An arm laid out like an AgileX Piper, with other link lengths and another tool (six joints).
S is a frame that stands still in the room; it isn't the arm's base.
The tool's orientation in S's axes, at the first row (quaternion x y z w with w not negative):
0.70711 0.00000 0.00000 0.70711
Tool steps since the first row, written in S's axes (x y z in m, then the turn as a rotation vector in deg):
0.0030 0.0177 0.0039 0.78 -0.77 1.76
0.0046 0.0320 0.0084 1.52 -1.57 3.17
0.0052 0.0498 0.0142 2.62 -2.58 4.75
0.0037 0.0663 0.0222 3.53 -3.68 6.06
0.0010 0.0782 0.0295 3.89 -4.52 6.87
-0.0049 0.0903 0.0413 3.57 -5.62 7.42
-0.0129 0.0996 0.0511 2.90 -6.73 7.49
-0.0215 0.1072 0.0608 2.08 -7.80 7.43
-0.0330 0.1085 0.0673 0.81 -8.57 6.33
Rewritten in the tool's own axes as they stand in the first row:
0.0030 0.0039 -0.0177 0.78 1.76 0.77
0.0046 0.0084 -0.0320 1.52 3.17 1.57
0.0052 0.0142 -0.0498 2.62 4.75 2.58
0.0037 0.0222 -0.0663 3.53 6.06 3.68
0.0010 0.0295 -0.0782 3.89 6.87 4.52
-0.0049 0.0413 -0.0903 3.57 7.42 5.62
-0.0129 0.0511 -0.0996 2.90 7.49 6.73
-0.0215 0.0608 -0.1072 2.08 7.43 7.80
-0.0330 0.0673 -0.1085 0.81 6.33 8.57

